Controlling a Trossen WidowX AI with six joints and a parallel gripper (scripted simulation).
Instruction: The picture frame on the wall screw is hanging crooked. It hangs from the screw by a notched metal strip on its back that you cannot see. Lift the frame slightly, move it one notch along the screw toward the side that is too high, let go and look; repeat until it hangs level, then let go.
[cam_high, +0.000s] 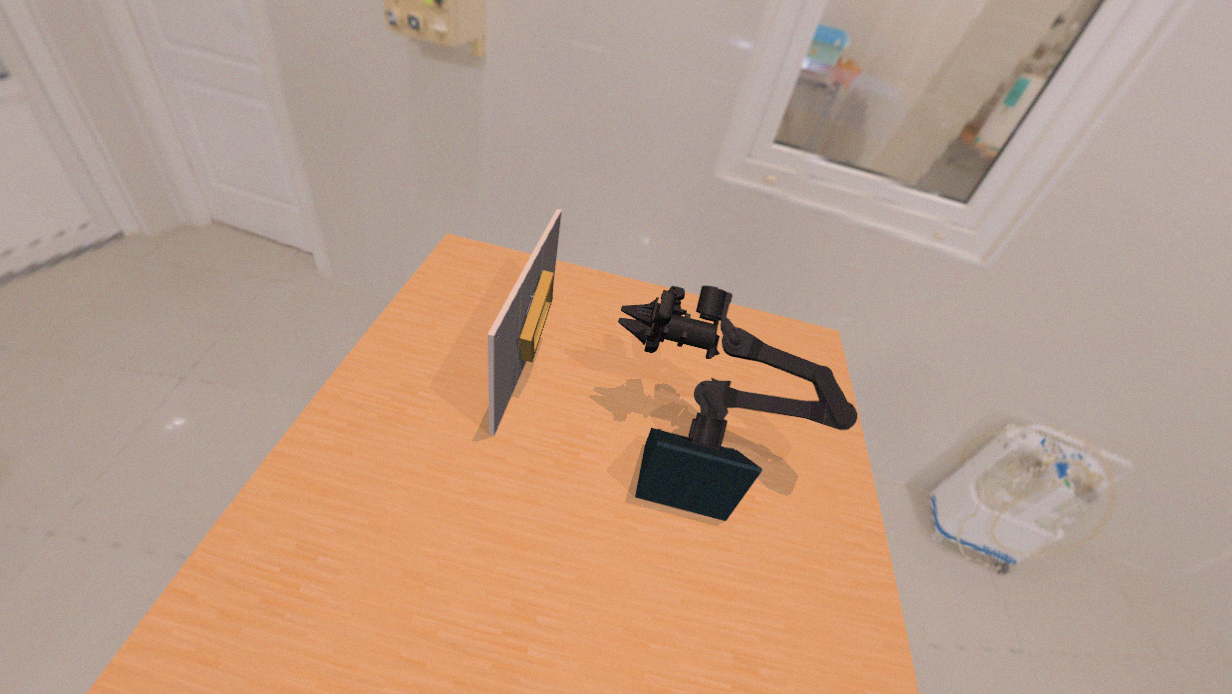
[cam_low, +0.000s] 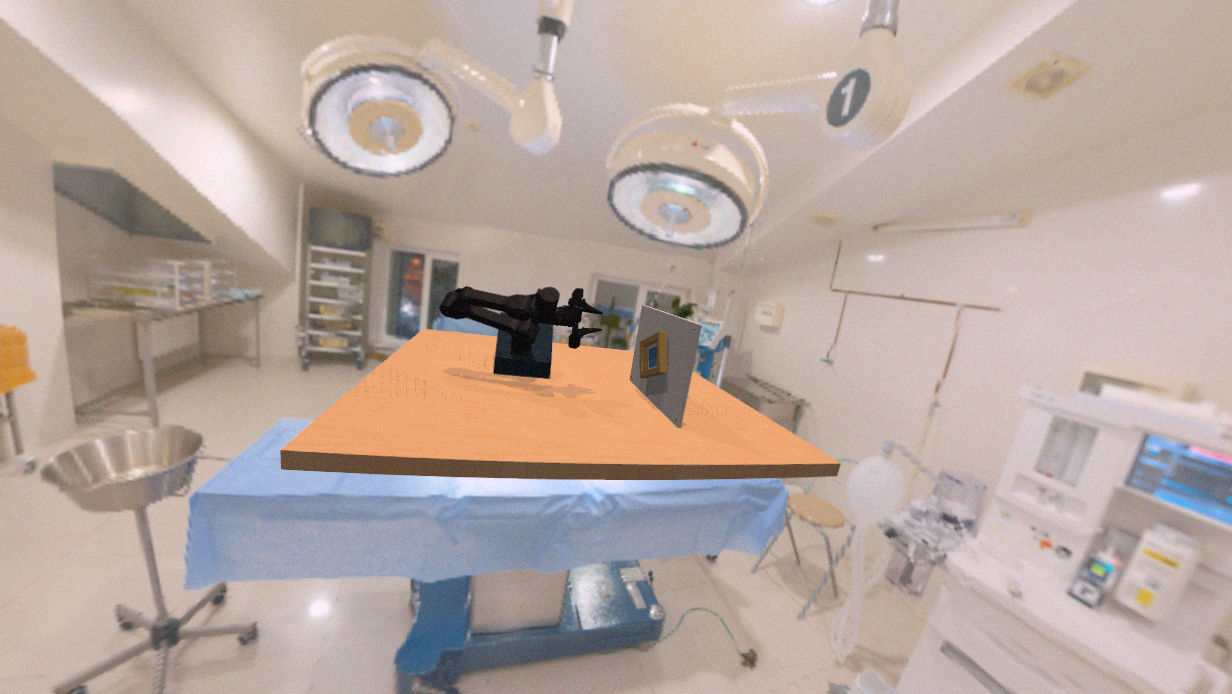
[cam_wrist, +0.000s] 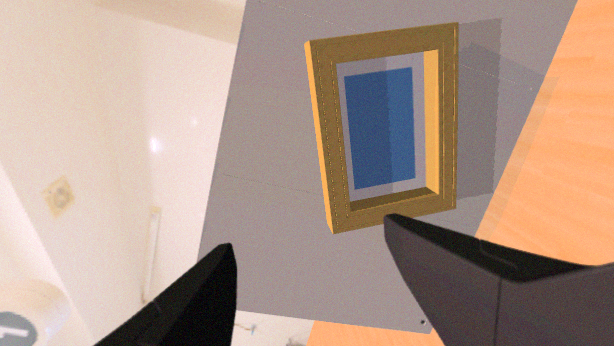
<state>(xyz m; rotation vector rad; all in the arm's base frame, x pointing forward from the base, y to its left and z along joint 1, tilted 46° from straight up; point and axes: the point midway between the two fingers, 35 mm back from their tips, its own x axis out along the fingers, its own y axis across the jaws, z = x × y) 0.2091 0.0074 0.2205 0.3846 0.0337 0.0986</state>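
My gripper tip is now 19 cm short of the picture frame, 1 cm to the left of it and 9 cm above it. The rest, counted from my gripper tip: grey wall panel: 20 cm ahead, 1 cm to the right, 9 cm below.
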